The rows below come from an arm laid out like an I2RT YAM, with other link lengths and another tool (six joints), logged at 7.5 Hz.
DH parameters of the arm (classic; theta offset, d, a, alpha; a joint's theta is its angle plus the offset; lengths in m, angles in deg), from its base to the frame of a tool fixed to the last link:
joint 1: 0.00 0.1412 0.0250 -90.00
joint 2: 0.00 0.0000 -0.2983 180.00
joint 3: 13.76 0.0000 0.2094 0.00
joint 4: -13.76 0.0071 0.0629 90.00
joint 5: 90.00 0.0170 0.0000 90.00
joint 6: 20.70 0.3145 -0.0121 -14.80
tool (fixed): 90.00 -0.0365 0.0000 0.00
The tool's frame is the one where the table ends.
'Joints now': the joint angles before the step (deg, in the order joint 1, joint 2, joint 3, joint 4, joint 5, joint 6). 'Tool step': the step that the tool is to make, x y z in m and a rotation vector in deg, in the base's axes. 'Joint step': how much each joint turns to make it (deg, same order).
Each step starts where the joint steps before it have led.
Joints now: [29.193 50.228 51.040 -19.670 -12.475 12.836]
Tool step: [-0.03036 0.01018 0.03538 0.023 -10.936 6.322]
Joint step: [-0.123 -6.052 -2.511 4.232 -4.856 -7.015]
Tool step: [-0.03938 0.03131 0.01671 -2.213 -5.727 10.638]
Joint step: [1.773 0.181 2.034 -0.443 -7.870 -6.748]
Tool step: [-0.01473 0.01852 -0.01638 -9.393 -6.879 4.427]
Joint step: [9.877 2.330 2.692 -4.323 7.682 -11.064]
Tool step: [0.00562 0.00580 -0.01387 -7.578 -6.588 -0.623]
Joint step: [9.819 1.862 0.971 -1.326 12.641 -7.164]
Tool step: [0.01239 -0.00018 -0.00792 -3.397 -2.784 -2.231]
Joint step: [3.913 1.528 -0.200 0.671 7.101 -2.372]
